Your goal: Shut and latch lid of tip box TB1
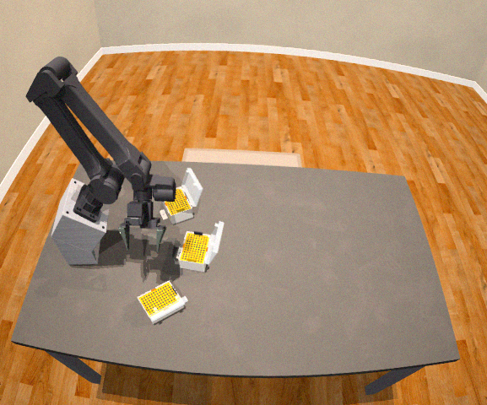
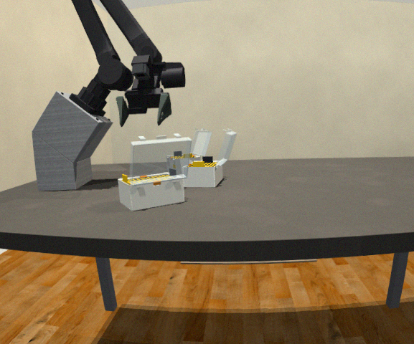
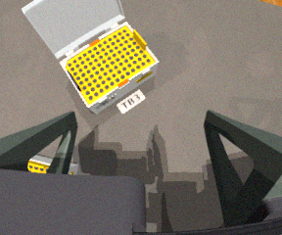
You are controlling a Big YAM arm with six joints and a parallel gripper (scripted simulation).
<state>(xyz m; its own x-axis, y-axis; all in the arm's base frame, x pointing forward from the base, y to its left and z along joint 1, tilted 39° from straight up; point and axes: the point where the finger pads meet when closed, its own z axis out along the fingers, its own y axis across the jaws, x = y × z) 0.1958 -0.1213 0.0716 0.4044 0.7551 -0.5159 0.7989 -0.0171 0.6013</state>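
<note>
My hand is 5 cm short of the rack, 11 cm to the left of it and 12 cm above it.
</note>
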